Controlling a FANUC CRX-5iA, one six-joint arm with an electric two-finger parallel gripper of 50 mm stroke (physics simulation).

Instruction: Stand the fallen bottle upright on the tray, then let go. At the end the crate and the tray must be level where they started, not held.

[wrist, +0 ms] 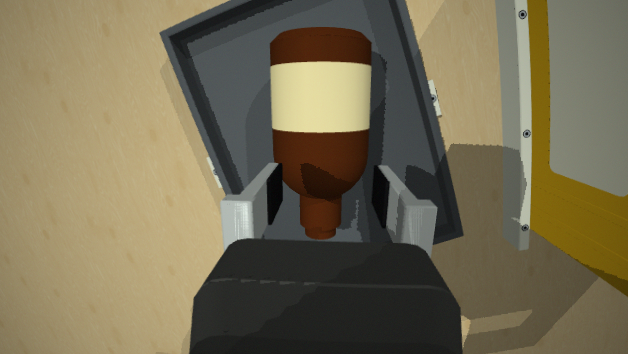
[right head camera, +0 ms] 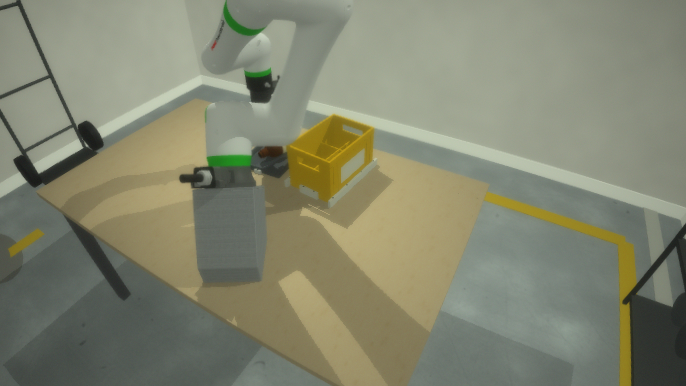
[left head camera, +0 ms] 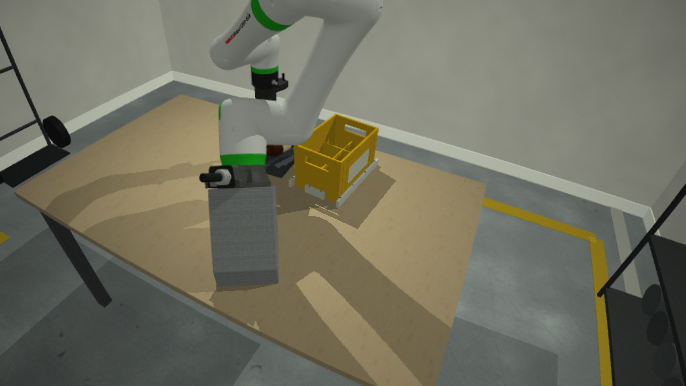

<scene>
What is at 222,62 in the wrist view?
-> A dark grey tray.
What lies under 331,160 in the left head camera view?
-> A yellow crate.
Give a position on a yellow crate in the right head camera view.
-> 325,158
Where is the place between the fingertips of my gripper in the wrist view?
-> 327,183
</scene>
